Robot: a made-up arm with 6 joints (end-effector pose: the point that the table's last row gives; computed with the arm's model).
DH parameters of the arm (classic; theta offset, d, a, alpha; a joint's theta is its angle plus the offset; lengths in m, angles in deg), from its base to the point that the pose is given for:
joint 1: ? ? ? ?
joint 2: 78.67 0 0.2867 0
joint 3: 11.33 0.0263 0.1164 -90
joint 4: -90 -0.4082 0.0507 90
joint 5: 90 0.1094 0.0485 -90
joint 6: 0 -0.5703 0.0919 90
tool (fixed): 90 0.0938 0 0
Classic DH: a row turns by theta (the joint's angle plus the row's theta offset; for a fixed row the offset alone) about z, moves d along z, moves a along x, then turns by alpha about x.
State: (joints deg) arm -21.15 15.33 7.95 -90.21 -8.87 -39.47
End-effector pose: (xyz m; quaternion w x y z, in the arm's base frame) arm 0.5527 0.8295 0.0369 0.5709 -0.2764 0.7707 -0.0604
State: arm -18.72 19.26 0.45 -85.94 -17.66 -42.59
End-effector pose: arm 0.4901 0.9148 0.0470 0.5610 -0.3464 0.7487 -0.0686
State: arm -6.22 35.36 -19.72 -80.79 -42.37 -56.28
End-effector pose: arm 0.2525 1.1103 -0.0535 0.4340 -0.5697 0.6942 -0.0719
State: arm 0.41 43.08 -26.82 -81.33 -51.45 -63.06
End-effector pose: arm 0.1346 1.1490 -0.1388 0.3458 -0.6563 0.6672 -0.0678
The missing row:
joint 1: 90 0.0307 0.3916 -90
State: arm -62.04 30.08 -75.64 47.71 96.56 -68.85
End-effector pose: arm 0.0493 0.2411 -0.3235 0.5326 -0.7295 -0.4010 -0.1528
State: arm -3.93 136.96 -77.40 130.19 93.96 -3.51
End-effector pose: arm -0.2680 -0.0354 0.2486 0.0826 0.7288 0.3768 -0.5657
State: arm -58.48 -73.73 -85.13 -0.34 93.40 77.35
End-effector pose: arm 0.7826 0.3428 0.0231 0.0136 -0.2957 0.7082 -0.6410
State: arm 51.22 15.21 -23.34 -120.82 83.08 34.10
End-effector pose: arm -0.1393 0.1904 -0.5127 0.0489 0.2992 0.9283 0.2151
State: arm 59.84 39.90 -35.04 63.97 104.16 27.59
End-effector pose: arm -0.1693 0.0425 -0.0328 0.1485 -0.2034 -0.2620 0.9316
